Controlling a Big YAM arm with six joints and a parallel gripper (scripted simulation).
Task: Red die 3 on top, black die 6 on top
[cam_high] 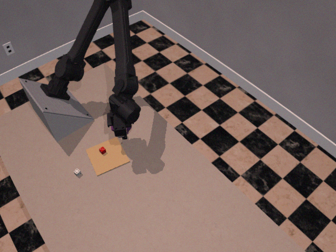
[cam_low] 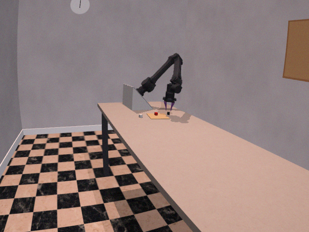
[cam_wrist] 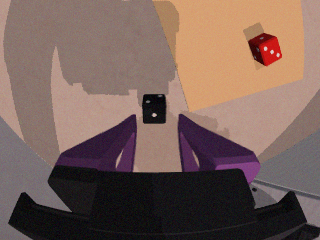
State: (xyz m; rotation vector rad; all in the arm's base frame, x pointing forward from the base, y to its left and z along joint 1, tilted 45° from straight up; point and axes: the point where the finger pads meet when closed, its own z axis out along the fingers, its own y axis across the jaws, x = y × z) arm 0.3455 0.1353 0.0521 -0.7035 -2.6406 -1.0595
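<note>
Now: hand 3 cm above the black die. Round my hand: orange mat: 10 cm to the right, 4 cm below, 3 cm ahead; white die: 24 cm to the right, 3 cm below, 3 cm ahead; red die: 11 cm to the right, 3 cm below, 1 cm ahead.
</note>
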